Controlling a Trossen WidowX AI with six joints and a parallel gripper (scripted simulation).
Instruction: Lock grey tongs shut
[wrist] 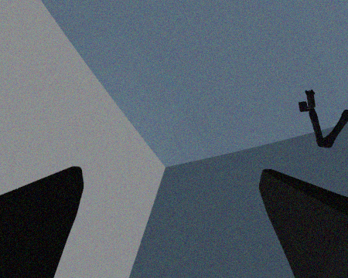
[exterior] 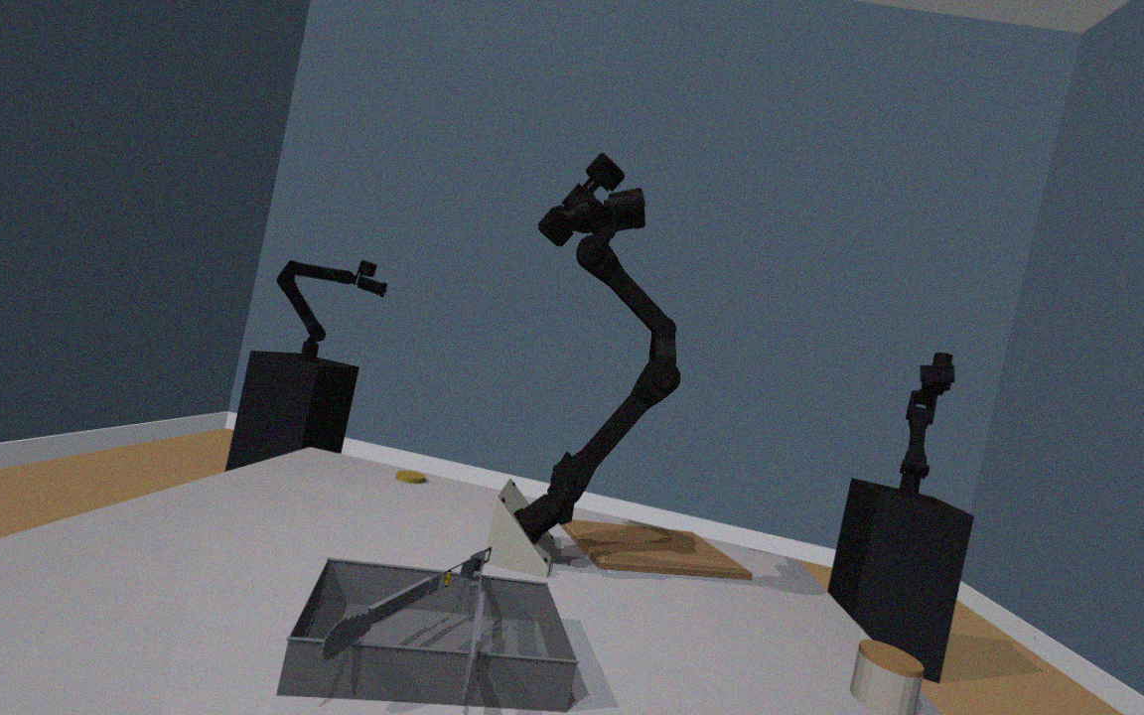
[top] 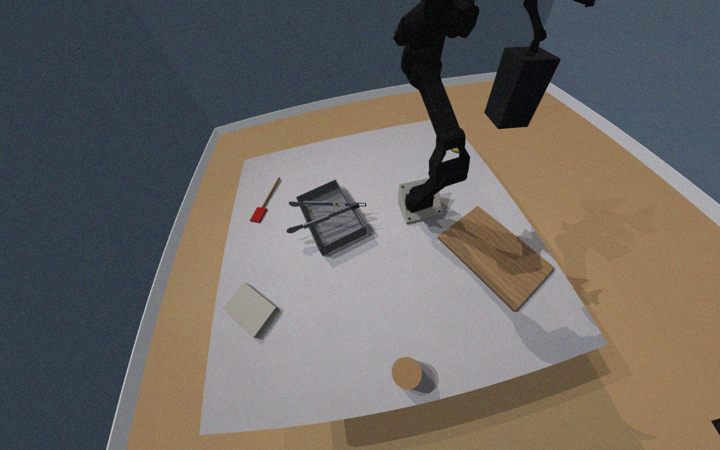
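My gripper tip is now 640 mm above the yellow tab, 430 mm short of it and 30 mm to the right of it. The rest, counted from my gripper tip: roasting tin (690 mm below, 470 mm ahead, 50 mm to the left); then wooden board (710 mm below, 300 mm to the left, 140 mm behind); then yellow disc (710 mm below, 310 mm to the right, 200 mm behind).
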